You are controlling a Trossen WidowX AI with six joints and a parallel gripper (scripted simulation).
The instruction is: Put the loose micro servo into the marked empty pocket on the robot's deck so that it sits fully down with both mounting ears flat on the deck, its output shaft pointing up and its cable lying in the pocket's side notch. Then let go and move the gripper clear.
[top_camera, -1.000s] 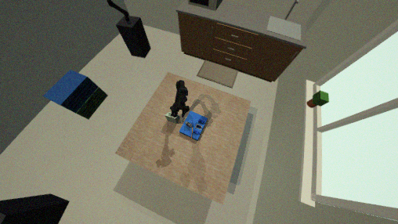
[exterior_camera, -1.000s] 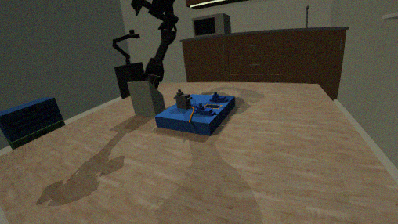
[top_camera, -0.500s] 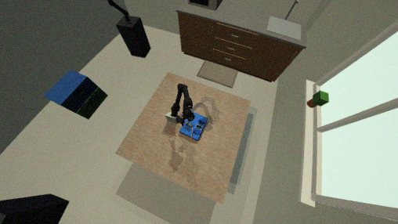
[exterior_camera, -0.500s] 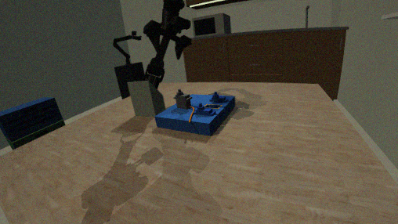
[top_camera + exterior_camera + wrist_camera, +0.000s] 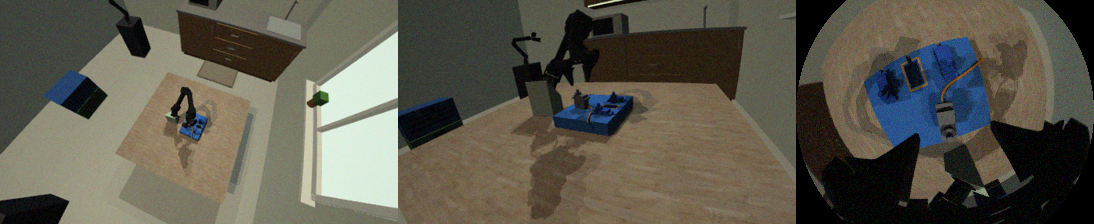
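Now: the blue deck 4 cm to the left of my gripper tip and 13 cm below it.
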